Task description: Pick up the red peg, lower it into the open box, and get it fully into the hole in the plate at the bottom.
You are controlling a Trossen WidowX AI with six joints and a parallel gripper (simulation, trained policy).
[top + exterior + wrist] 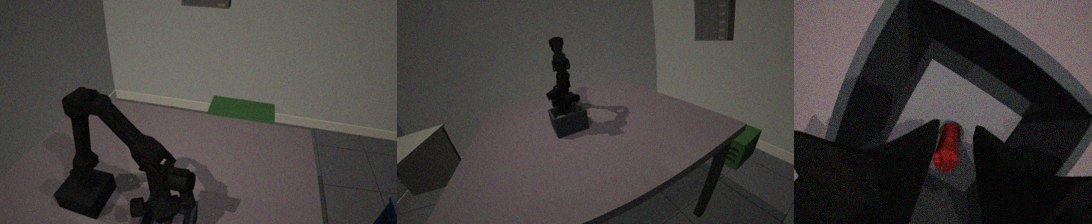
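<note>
Now: the red peg 20 mm below my gripper tip and 10 mm to the left of it. The rest, counted from my gripper tip: dark box: 50 mm below, 10 mm to the left.
</note>
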